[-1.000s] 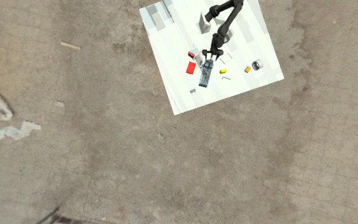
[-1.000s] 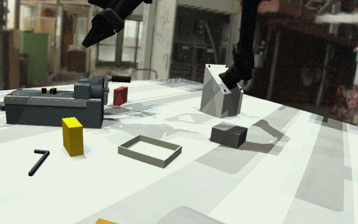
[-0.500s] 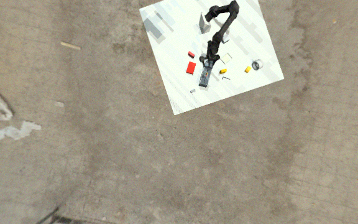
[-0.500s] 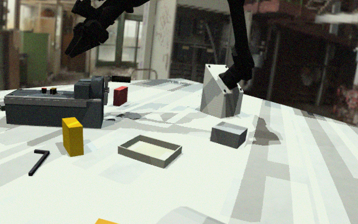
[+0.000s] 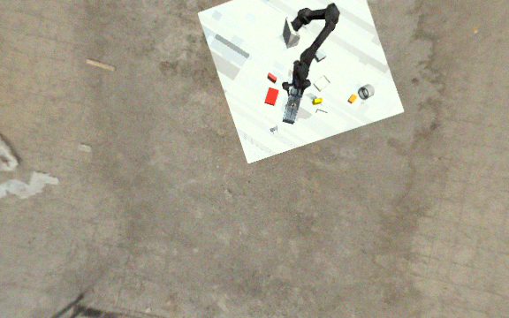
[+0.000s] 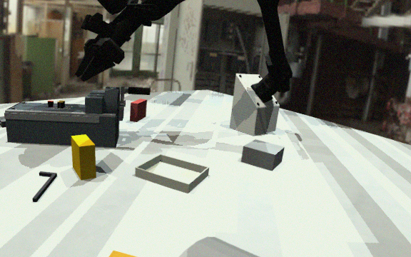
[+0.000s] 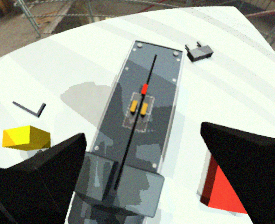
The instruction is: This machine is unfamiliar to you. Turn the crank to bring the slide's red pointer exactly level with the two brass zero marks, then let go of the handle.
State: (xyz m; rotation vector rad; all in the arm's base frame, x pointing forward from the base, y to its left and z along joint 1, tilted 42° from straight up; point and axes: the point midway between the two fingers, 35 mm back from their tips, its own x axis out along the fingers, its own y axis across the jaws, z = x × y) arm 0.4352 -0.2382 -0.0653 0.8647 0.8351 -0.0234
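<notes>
My gripper tip is 10 cm past the dark crank handle, 11 cm to the right of it and 2 cm above it. Round my gripper tip: flat red block: 11 cm behind, 12 cm to the right, 13 cm below; red pointer: 6 cm ahead, 3 cm to the right, 6 cm below; yellow block: 9 cm ahead, 18 cm to the left, 11 cm below.
</notes>
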